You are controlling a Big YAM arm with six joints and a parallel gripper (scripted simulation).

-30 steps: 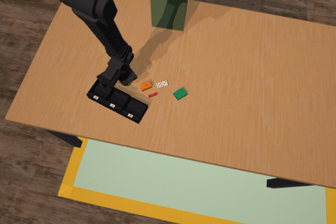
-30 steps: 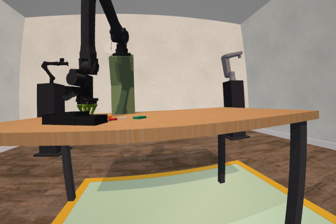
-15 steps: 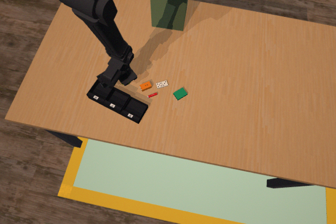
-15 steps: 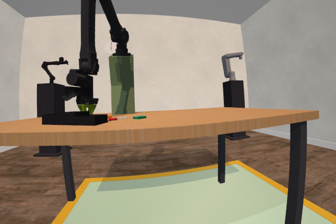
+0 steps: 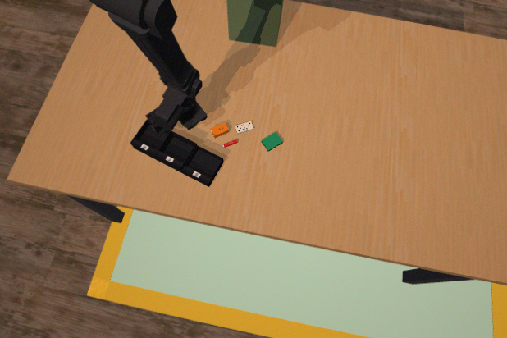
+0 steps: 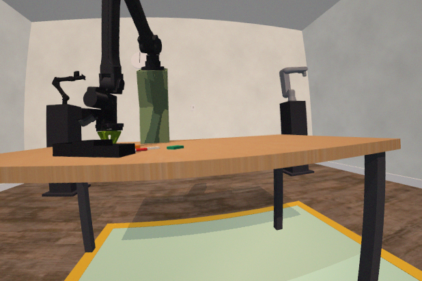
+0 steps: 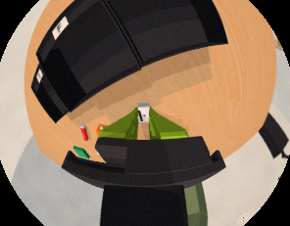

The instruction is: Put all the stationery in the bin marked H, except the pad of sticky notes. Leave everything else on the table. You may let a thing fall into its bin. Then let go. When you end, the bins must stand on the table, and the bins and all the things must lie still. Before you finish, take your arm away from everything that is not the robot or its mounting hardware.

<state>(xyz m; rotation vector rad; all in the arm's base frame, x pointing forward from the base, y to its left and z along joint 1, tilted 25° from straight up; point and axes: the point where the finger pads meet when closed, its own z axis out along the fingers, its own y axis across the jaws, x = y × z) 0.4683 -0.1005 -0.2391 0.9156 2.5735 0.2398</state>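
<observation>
Right now my hand is 8 cm to the right of the orange block and 1 cm short of it. Also, from my hand: green pad (24 cm to the left); white domino (15 cm to the left, 3 cm behind); red stick (13 cm to the left, 3 cm ahead).
</observation>
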